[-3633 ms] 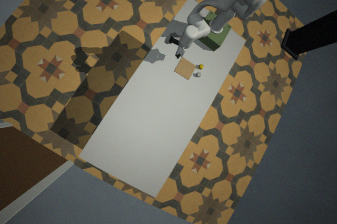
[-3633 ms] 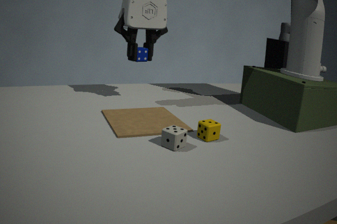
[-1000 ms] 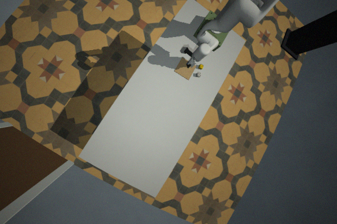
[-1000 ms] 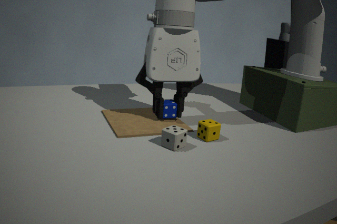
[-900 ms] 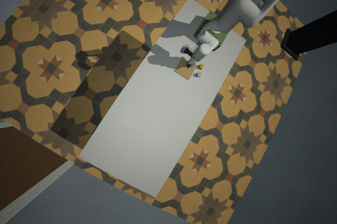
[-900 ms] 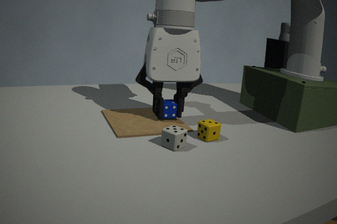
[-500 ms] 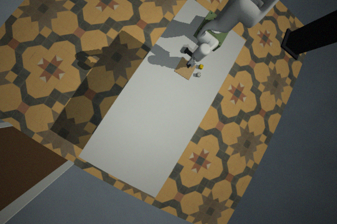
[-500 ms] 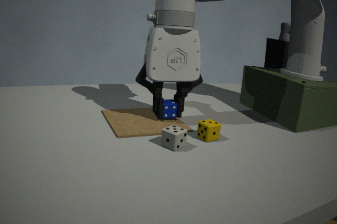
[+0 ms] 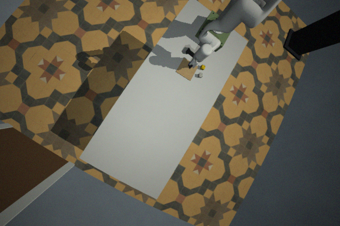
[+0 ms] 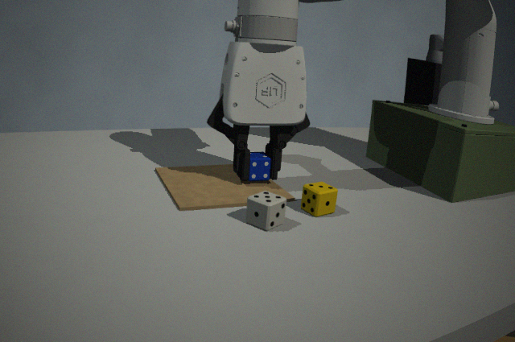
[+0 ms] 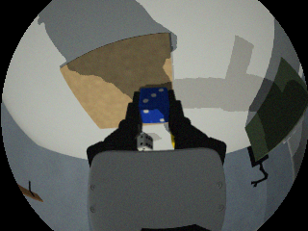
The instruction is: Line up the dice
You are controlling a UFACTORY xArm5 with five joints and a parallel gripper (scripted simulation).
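Now: hand 10 mm above the blue die. The rest, counted from my hand: white die: 40 mm ahead, 110 mm to the left, 20 mm below; yellow die: 30 mm behind, 100 mm to the left, 20 mm below; tan mat: 50 mm ahead, 10 mm to the right, 30 mm below.
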